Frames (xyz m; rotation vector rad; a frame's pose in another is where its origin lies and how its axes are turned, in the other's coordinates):
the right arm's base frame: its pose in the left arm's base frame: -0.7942 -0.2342 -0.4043 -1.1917 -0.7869 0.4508
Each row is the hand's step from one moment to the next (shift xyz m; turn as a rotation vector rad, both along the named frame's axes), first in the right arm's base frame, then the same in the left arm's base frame.
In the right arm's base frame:
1: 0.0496 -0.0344 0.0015 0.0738 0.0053 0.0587
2: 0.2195 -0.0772 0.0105 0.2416 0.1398 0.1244
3: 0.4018 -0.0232 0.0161 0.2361 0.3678 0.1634
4: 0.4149 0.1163 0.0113 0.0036 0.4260 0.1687
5: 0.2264 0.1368 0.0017 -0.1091 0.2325 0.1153
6: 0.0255 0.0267 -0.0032 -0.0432 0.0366 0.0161
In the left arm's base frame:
1: 0.0286 0.0238 0.0476 0.0054 0.0905 0.0265
2: 0.1303 0.1324 0.1405 0.0789 0.2927 -0.0389
3: 0.2512 0.2791 0.1457 0.0661 0.3892 -0.2488
4: 0.2756 0.3309 0.0177 -0.0863 0.2518 -0.3729
5: 0.1601 0.2018 -0.0600 -0.1377 0.0761 -0.2334
6: 0.0216 0.0243 -0.0179 -0.0373 -0.0072 -0.0449

